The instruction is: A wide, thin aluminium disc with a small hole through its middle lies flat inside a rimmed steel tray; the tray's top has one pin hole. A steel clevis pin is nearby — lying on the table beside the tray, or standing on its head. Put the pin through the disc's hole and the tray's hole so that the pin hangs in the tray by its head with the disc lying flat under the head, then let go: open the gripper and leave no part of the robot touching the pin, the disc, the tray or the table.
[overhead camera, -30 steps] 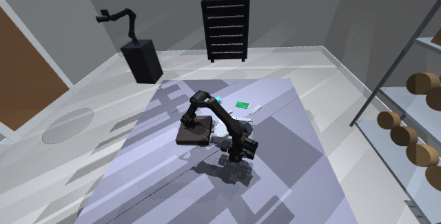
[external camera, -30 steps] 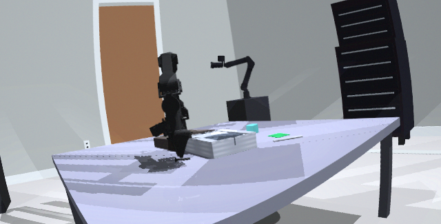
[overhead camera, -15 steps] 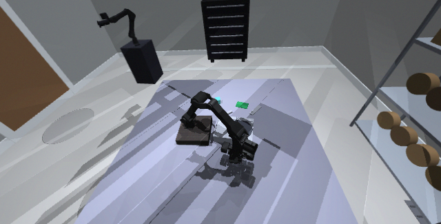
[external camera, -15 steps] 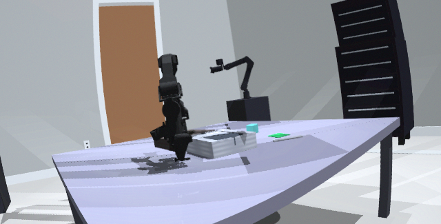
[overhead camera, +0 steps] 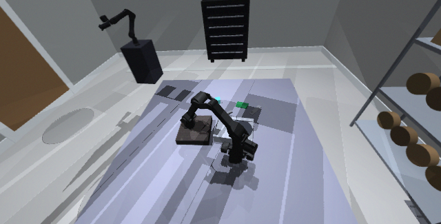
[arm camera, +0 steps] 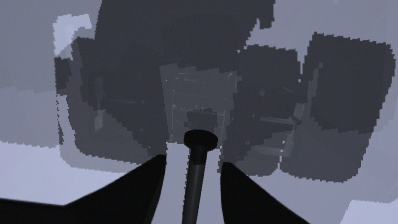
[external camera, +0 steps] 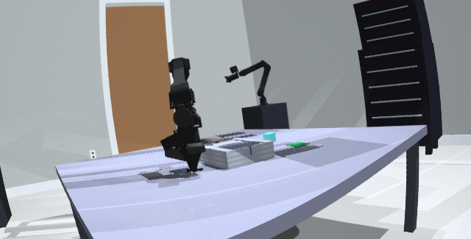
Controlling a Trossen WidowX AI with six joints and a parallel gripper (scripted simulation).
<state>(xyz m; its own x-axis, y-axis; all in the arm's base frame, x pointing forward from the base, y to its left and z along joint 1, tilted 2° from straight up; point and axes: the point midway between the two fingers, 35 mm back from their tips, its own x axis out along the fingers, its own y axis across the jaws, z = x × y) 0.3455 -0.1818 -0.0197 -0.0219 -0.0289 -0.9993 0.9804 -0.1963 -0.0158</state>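
Right now my gripper tip is 18 cm to the right of the disc and 5 cm below it. Round my gripper tip: pale flat bar 11 cm ahead, 42 cm to the left; then steel tray 4 cm behind, 19 cm to the left, 4 cm above; then clevis pin 1 cm to the left.
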